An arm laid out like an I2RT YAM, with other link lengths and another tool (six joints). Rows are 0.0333 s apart.
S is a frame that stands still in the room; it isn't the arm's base.
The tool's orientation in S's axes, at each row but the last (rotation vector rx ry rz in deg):
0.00 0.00 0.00
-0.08 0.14 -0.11
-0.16 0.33 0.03
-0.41 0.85 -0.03
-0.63 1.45 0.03
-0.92 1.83 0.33
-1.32 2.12 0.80
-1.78 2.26 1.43
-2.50 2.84 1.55
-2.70 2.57 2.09
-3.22 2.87 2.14
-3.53 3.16 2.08
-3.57 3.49 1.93
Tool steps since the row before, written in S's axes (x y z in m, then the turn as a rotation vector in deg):
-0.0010 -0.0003 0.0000 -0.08 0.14 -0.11
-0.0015 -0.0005 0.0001 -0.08 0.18 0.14
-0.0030 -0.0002 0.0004 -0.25 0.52 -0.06
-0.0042 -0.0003 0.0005 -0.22 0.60 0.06
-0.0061 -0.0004 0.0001 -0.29 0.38 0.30
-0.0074 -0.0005 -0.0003 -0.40 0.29 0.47
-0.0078 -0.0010 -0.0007 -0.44 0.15 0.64
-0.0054 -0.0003 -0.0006 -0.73 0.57 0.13
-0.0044 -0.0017 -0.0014 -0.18 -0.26 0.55
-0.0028 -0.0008 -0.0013 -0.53 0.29 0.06
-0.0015 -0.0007 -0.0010 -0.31 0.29 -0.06
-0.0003 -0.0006 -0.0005 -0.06 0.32 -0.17
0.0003 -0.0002 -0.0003 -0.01 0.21 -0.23
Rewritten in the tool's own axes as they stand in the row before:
-0.0010 -0.0003 0.0000 -0.08 0.14 -0.11
-0.0015 -0.0005 0.0001 -0.08 0.18 0.14
-0.0030 -0.0002 0.0004 -0.25 0.52 -0.06
-0.0042 -0.0003 0.0004 -0.22 0.60 0.06
-0.0061 -0.0004 -0.0001 -0.30 0.38 0.30
-0.0074 -0.0005 -0.0005 -0.41 0.28 0.46
-0.0078 -0.0009 -0.0010 -0.46 0.14 0.63
-0.0054 -0.0001 -0.0008 -0.72 0.58 0.12
-0.0044 -0.0015 -0.0017 -0.21 -0.28 0.53
-0.0028 -0.0006 -0.0015 -0.52 0.31 0.05
-0.0015 -0.0006 -0.0011 -0.30 0.30 -0.06
-0.0003 -0.0006 -0.0006 -0.04 0.33 -0.15
0.0003 -0.0002 -0.0003 0.01 0.22 -0.22

